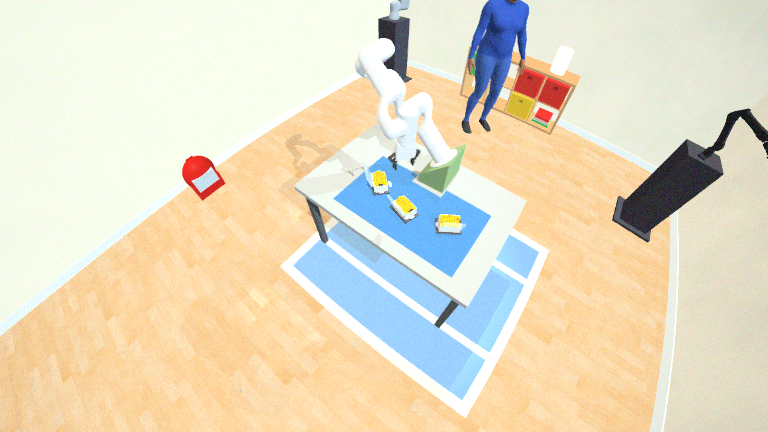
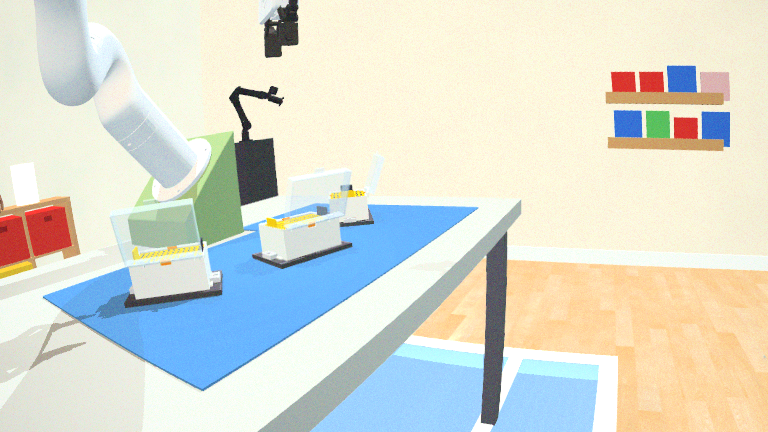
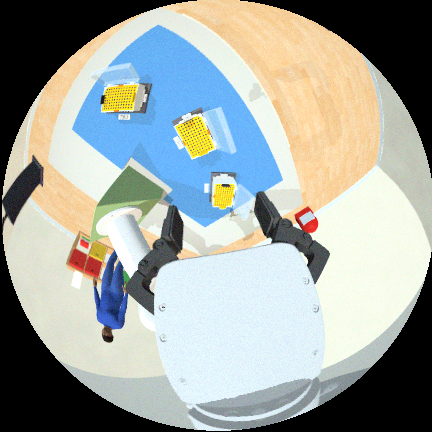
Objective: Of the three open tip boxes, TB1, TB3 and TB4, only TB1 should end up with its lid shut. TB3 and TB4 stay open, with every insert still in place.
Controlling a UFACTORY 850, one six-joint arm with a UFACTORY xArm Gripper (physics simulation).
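Visible: my gripper [image 3: 217,206]. Also visible: a box [image 2: 190,279], [image 3: 215,177].
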